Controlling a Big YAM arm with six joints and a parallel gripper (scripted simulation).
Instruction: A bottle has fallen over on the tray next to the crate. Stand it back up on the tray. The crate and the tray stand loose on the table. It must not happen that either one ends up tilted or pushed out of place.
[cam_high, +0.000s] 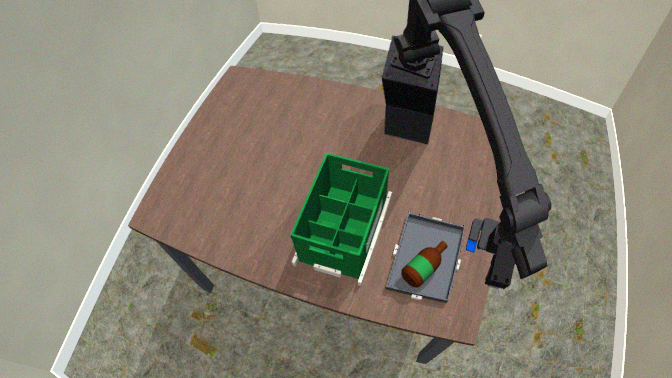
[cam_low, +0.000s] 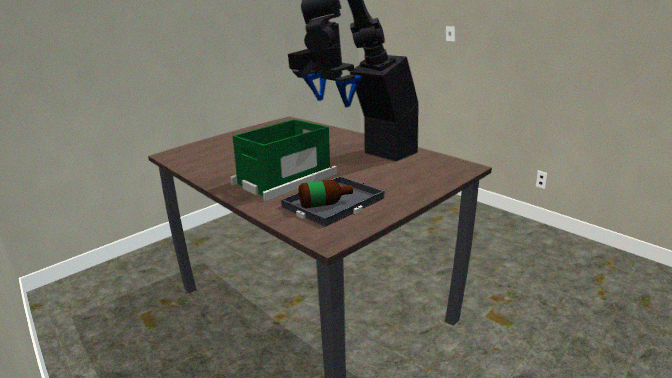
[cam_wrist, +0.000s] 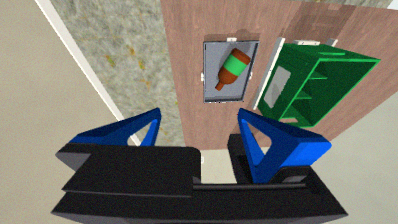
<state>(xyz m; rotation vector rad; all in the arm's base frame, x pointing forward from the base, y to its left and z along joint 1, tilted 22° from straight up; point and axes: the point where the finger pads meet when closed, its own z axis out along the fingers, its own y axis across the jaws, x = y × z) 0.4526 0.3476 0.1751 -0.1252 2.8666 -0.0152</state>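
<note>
My gripper is now 6 cm past the bottle, 13 cm to the left of it and 30 cm above it. The rest, counted from my hand: tray 9 cm behind, 14 cm to the right, 33 cm below; green crate 7 cm behind, 40 cm to the right, 26 cm below.
</note>
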